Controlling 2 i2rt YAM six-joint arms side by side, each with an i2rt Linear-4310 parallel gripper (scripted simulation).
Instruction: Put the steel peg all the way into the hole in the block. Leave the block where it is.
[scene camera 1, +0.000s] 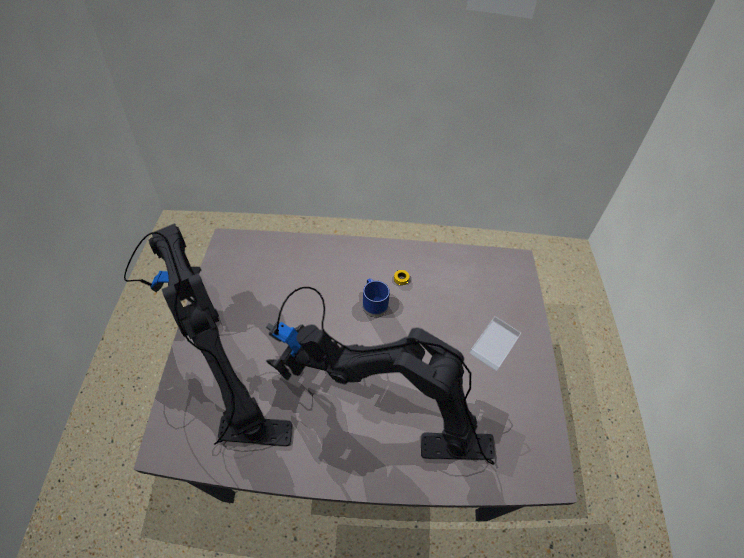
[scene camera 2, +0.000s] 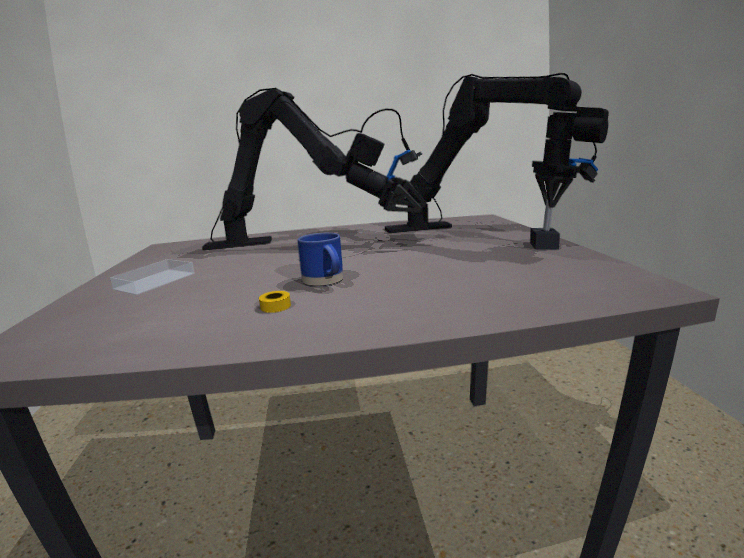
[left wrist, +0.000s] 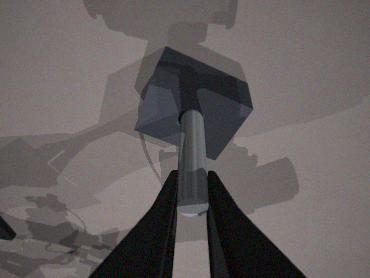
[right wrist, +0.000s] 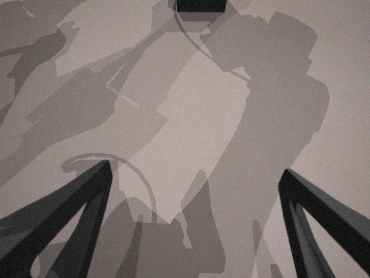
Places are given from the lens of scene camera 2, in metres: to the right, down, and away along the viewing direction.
my left gripper (scene camera 2: 549, 206): 0.42, -0.17, 0.89
my right gripper (scene camera 2: 423, 207): 0.13, -0.18, 0.98
blue mug (scene camera 2: 317, 269): -0.10, -0.02, 0.72
clear tray (scene camera 2: 138, 281): -0.47, 0.01, 0.75
The marked spots on the blue mug and the clear tray are 0.37 m apart.
